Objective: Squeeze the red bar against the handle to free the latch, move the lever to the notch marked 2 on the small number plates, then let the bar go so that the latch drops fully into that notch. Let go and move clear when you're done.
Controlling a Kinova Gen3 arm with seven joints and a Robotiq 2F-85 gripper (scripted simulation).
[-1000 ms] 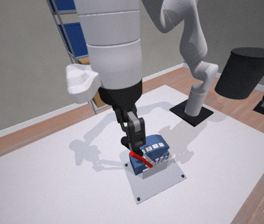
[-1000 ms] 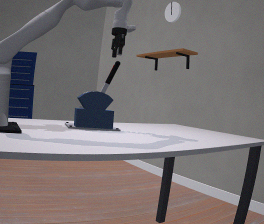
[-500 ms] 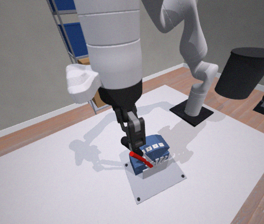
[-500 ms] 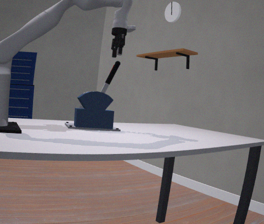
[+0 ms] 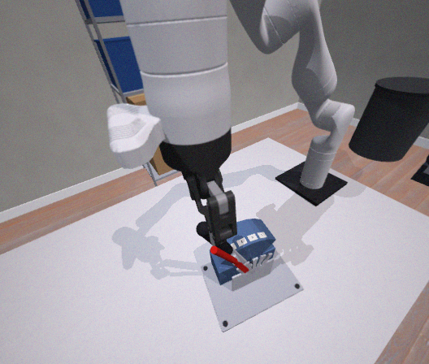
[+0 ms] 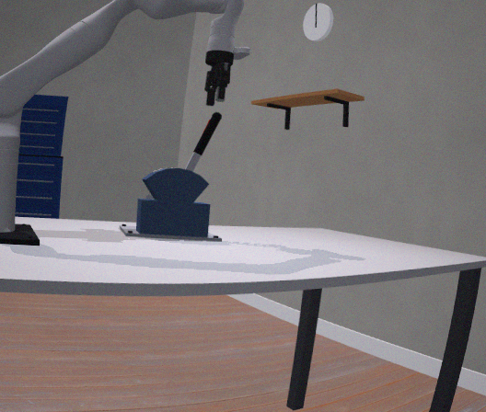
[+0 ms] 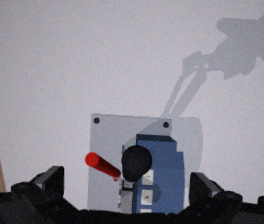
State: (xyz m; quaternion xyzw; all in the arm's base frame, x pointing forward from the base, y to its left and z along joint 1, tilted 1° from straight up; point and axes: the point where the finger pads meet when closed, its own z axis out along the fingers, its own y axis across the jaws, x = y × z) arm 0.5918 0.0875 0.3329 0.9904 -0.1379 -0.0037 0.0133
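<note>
The red bar is 40 mm behind my hand, 30 mm to the left of it and 170 mm below it.
</note>
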